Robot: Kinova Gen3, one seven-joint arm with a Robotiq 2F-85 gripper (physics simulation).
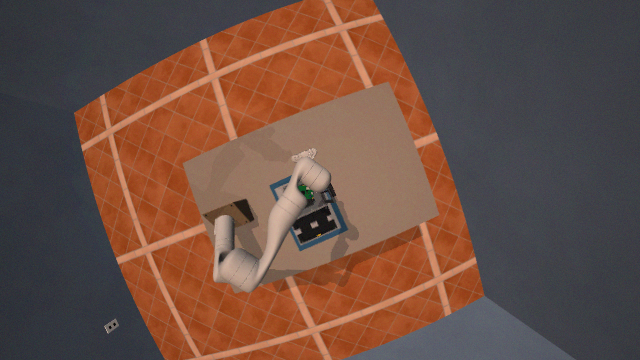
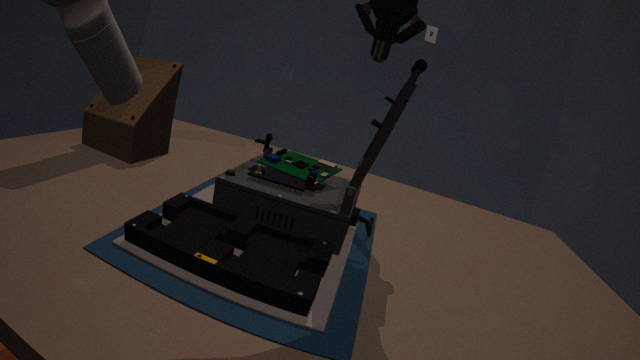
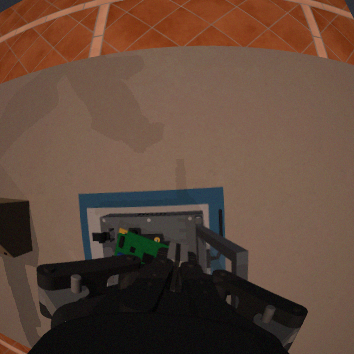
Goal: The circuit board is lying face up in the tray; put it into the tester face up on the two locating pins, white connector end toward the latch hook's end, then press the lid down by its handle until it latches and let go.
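Places are measured from the arm's base along level axes (x back, y left, z down), in metres.
Pixels of known places: gripper, between the fingertips: (image 2: pixel 377 61) (image 3: pixel 175 254); arm's base, origin of its link: (image 1: pixel 225 220) (image 2: pixel 124 89).
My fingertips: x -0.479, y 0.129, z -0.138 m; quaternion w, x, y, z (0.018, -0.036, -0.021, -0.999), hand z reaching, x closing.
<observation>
For each thing: its middle in the pictures, then the offset to it from my fingertips. "pt": a spot on its surface instead. Level surfaces: height alone.
- green circuit board, middle of its body: (image 2: pixel 299 162) (image 3: pixel 144 258) (image 1: pixel 302 192) dx +0.059, dy -0.078, dz +0.187 m
- latch hook, middle of its body: (image 2: pixel 263 141) (image 3: pixel 98 236) dx +0.139, dy -0.055, dz +0.177 m
- black tray, a spot on its surface: (image 2: pixel 185 235) (image 1: pixel 307 231) pt dx +0.086, dy -0.297, dz +0.250 m
- blue mat, height of its surface: dz +0.266 m
- small black lever, a spot on its surface: (image 2: pixel 369 226) pt dx -0.070, dy -0.071, dz +0.246 m
The green circuit board (image 1: pixel 306 192) (image 2: pixel 300 166) (image 3: pixel 137 244) lies face up on top of the grey tester (image 2: pixel 280 210) (image 3: pixel 170 222), turned askew to it and not flat. Its pale connector block is on the side toward the lid's hinge, away from the latch hook (image 2: pixel 268 142) (image 3: pixel 102 237). Whether the locating pins are in its holes is hidden. The black tray (image 1: pixel 306 234) (image 2: pixel 185 235) is empty. The lid (image 2: pixel 384 132) (image 3: pixel 239 257) stands open, leaning outward, with its dark handle knob (image 2: pixel 420 65) at the top. My gripper (image 2: pixel 379 51) (image 3: pixel 175 254) is shut and empty, high above the tester, apart from the handle.
Tester and tray stand on a white plate over a blue mat (image 1: pixel 343 222) (image 2: pixel 330 340) (image 3: pixel 120 199). The wooden arm base (image 1: pixel 227 212) (image 2: pixel 110 132) (image 3: pixel 15 227) stands on the table at one side. A small black lever (image 2: pixel 369 226) sticks out below the lid's hinge.
</observation>
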